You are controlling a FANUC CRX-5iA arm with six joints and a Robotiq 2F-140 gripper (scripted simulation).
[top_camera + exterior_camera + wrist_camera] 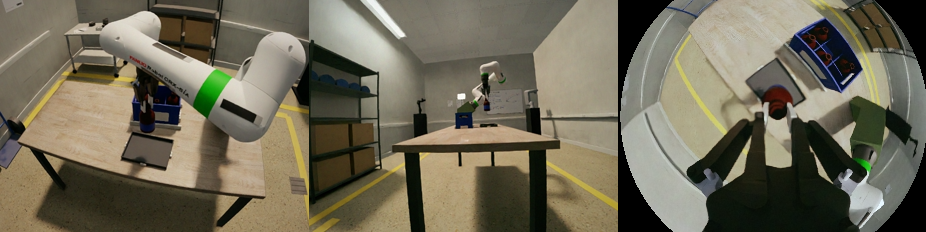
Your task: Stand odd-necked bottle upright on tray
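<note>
My hand is 9 cm above the bottle. Also, from my hand: dark tray: 34 cm below; then blue crate: 28 cm to the right, 27 cm below.
</note>
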